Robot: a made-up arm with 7 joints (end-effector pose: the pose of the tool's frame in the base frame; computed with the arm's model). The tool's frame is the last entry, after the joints.
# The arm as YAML. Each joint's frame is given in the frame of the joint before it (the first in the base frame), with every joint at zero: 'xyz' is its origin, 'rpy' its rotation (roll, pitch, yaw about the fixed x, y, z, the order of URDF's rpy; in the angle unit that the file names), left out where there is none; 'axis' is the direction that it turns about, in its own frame. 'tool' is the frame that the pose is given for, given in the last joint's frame.
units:
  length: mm
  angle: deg
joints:
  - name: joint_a
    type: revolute
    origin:
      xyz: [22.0, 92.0, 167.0]
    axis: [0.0, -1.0, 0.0]
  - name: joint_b
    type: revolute
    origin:
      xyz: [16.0, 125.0, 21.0]
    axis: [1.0, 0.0, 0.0]
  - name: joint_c
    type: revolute
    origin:
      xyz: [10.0, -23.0, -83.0]
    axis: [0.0, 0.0, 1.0]
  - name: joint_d
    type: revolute
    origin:
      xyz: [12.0, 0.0, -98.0]
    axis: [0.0, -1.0, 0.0]
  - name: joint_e
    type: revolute
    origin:
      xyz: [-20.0, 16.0, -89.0]
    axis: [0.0, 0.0, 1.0]
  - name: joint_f
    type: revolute
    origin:
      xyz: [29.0, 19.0, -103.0]
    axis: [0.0, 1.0, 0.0]
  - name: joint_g
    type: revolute
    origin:
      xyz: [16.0, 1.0, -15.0]
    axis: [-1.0, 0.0, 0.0]
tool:
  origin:
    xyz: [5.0, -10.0, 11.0]
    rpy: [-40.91, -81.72, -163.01]
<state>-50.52 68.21 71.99 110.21 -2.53 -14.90 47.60</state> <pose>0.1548 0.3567 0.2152 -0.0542 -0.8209 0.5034 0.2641</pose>
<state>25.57 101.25 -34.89 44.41 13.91 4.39 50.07</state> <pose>0.1902 0.5294 0.2532 0.4914 -0.5887 0.6371 0.0779</pose>
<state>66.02 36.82 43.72 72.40 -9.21 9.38 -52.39</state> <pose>0.1581 0.4603 0.3001 0.1838 -0.0163 -0.4590 0.8691</pose>
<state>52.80 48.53 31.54 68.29 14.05 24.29 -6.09</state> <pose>0.1726 0.4720 0.2877 0.1662 0.1705 -0.8279 0.5079</pose>
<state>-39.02 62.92 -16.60 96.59 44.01 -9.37 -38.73</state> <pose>0.1663 0.3322 -0.0415 -0.2368 0.3969 -0.8820 0.0922</pose>
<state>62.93 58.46 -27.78 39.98 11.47 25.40 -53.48</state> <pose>0.2999 0.4630 0.2338 -0.1380 0.5012 -0.5169 0.6802</pose>
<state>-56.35 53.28 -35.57 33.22 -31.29 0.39 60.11</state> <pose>-0.1035 0.4163 -0.0995 0.7185 -0.0838 0.0100 0.6904</pose>
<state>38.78 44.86 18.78 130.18 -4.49 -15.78 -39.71</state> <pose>0.1250 0.2642 0.2870 0.7623 0.2461 -0.3798 0.4627</pose>
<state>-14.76 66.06 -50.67 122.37 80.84 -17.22 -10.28</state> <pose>0.1775 0.2543 -0.0084 0.2362 0.1049 0.9410 0.2185</pose>
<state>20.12 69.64 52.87 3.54 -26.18 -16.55 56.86</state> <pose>0.0936 0.5707 0.1131 -0.2676 0.3353 -0.9012 0.0614</pose>
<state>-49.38 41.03 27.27 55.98 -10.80 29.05 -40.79</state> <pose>0.0455 0.4639 -0.0743 -0.5551 0.7310 -0.3047 0.2545</pose>
